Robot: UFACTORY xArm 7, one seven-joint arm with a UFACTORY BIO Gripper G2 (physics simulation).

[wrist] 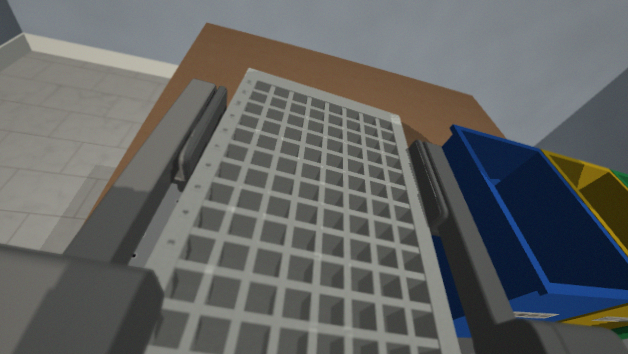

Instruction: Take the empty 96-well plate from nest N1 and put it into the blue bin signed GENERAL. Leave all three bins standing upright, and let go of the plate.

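Frame: origin at the arm's base, x ahead, y left, z up, level; metres.
Seen in the pictures: hand, tool point: (321, 162).
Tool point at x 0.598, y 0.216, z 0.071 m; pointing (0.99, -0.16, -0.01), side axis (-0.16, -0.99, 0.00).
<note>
Offsets run from my tool point to a thing's middle. "*": to the spot under its first point. Level surfaces: height alone.
The white 96-well plate {0.003 m down, 0.014 m back, 0.003 m left} (312, 210) fills the middle of the wrist view, its wells empty, its near end cut off by the frame. My gripper (317, 160) is shut on the plate, one finger pad at each long side. The blue bin {0.144 m down, 0.040 m ahead, 0.245 m right} (515, 215) stands upright on the right, beyond the right finger, with its open top showing. A white label shows on its front, too slanted to read. More blue shows between the plate and the right finger. Nest N1 does not show in this view.
A yellow bin {0.144 m down, 0.026 m ahead, 0.376 m right} (600, 200) stands right of the blue one, and part of a green bin {* 0.057 m down, 0.098 m ahead, 0.473 m right} (621, 177) shows at the right edge. The brown table top {0.246 m down} (325, 65) lies behind the plate. Tiled floor (60, 125) shows at the left, with grey walls behind.
</note>
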